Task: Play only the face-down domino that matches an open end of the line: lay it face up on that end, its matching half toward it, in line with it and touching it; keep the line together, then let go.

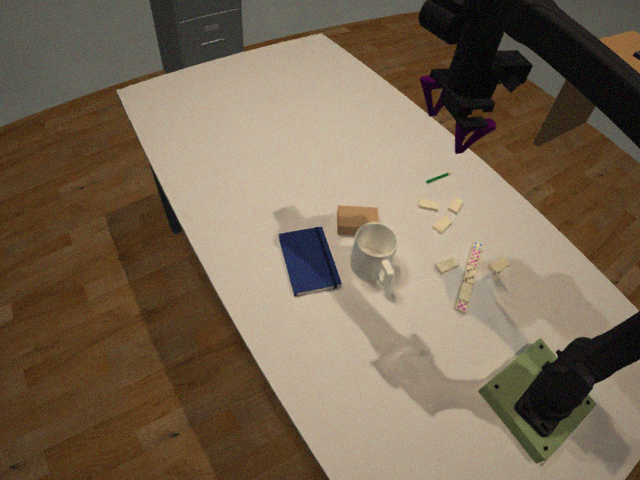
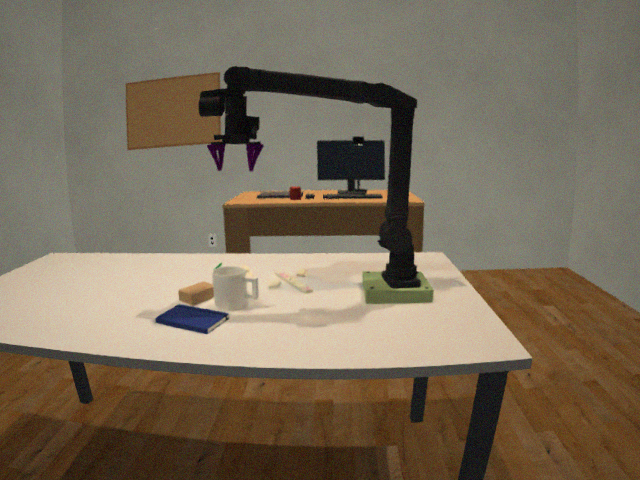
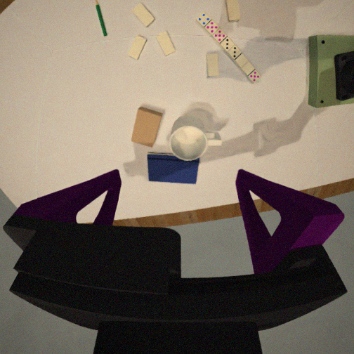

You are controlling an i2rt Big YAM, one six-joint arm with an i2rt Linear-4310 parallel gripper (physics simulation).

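Frame: origin at the arm's base, x ahead, y left, z up, level; centimetres.
Where they show: gripper, fingertip midpoint: (image 1: pixel 445 133) (image 2: pixel 235 171); arm's base, origin of the base link: (image 1: pixel 543 402) (image 2: pixel 400 281).
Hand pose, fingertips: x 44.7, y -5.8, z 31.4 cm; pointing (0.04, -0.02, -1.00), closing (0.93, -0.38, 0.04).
Note:
Things, the pixels of their top centre, and the offset from my fingertips. "spot": a spot on its surface instead.
- domino line, surface spot: (image 1: pixel 468 276) (image 2: pixel 293 281) spot: dx -14.9, dy -6.7, dz -34.0 cm
- grey-white mug, middle of its top: (image 1: pixel 380 245) (image 2: pixel 234 271) dx +0.5, dy +9.4, dz -25.2 cm
- tan block, middle of its top: (image 1: pixel 358 216) (image 2: pixel 197 287) dx +12.4, dy +3.2, dz -31.8 cm
- blue notebook, middle of its top: (image 1: pixel 309 258) (image 2: pixel 191 315) dx +11.3, dy +19.0, dz -33.6 cm
- green pencil, middle of its top: (image 1: pixel 440 176) dx +10.6, dy -27.2, dz -34.2 cm
The domino line (image 1: pixel 468 276) (image 2: pixel 293 282) (image 3: pixel 231 47) lies face up and straight, with blue pips at one end and magenta pips at the other. Two face-down dominoes flank it: one (image 1: pixel 446 265) (image 2: pixel 274 283) (image 3: pixel 212 65) on the mug side, one (image 1: pixel 499 265) (image 2: pixel 301 272) (image 3: pixel 233 10) opposite. Three more face-down dominoes form a loose group: one (image 1: pixel 455 205) (image 3: pixel 143 14), another (image 1: pixel 442 224) (image 3: pixel 166 43) and a third (image 1: pixel 428 205) (image 3: pixel 137 47). Their pips are hidden. My gripper (image 1: pixel 446 133) (image 2: pixel 235 170) (image 3: pixel 178 175) is open, empty and high above the table.
A grey-white mug (image 1: pixel 373 253) (image 2: pixel 231 289) (image 3: pixel 188 143) stands beside a tan block (image 1: pixel 356 220) (image 2: pixel 196 292) (image 3: pixel 146 126) and a blue notebook (image 1: pixel 309 260) (image 2: pixel 191 318) (image 3: pixel 173 169). A green pencil (image 1: pixel 437 177) (image 3: pixel 101 20) lies beyond the loose dominoes. The arm's green base (image 1: pixel 509 374) (image 2: pixel 398 295) (image 3: pixel 320 75) is beyond the line's magenta end.

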